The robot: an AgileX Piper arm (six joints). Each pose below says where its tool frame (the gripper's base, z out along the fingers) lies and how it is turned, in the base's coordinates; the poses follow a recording.
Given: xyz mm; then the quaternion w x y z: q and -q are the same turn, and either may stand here.
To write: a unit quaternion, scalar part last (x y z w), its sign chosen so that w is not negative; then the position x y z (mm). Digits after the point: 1 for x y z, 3 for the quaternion.
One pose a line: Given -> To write
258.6 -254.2 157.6 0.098 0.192 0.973 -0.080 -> 0.192 0.973 -0.080 0.098 258.6 -254.2 157.6
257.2 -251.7 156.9 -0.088 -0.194 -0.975 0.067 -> 0.194 0.975 -0.067 0.088 257.2 -251.7 156.9
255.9 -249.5 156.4 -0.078 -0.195 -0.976 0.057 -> 0.195 0.976 -0.057 0.078 255.9 -249.5 156.4
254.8 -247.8 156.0 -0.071 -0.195 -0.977 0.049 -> 0.195 0.977 -0.049 0.071 254.8 -247.8 156.0
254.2 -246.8 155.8 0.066 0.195 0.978 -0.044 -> 0.195 0.978 -0.044 0.066 254.2 -246.8 155.8
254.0 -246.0 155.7 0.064 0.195 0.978 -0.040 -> 0.195 0.978 -0.040 0.064 254.0 -246.0 155.7
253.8 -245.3 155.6 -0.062 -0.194 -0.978 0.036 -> 0.194 0.978 -0.036 0.062 253.8 -245.3 155.6
